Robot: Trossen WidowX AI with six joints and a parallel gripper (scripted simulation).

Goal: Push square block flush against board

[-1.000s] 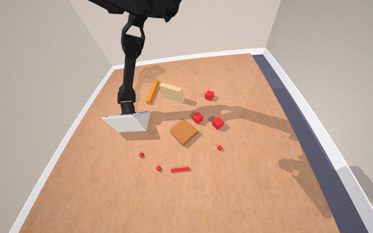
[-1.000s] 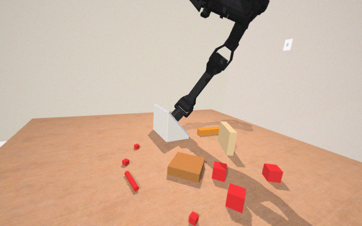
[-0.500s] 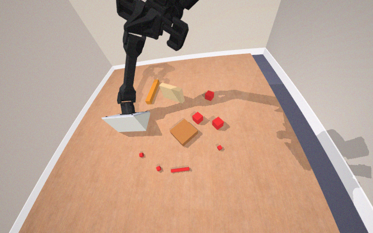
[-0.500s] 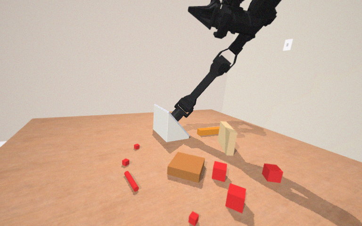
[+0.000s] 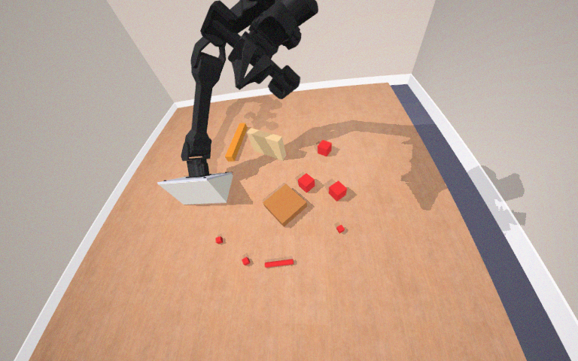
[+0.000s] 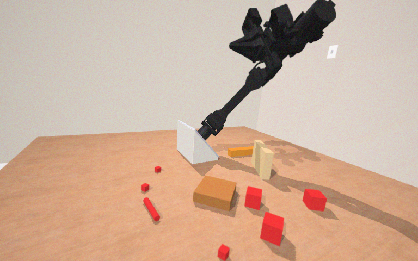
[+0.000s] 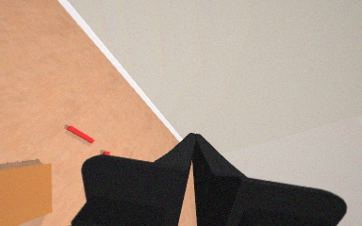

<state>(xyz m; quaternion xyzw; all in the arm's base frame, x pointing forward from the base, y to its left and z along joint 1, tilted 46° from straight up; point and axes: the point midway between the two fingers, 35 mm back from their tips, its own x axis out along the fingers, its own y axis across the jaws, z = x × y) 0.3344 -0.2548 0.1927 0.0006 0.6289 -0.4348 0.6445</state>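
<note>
Now: the pale board 8 cm behind my gripper tip, 25 cm to the left of it and 36 cm below it. From my gripper tip the other things lie so: red rod 1 cm ahead, 19 cm to the right, 40 cm below; orange bar 25 cm behind, 32 cm to the left, 40 cm below; brown square block 1 cm ahead, 40 cm below.
</note>
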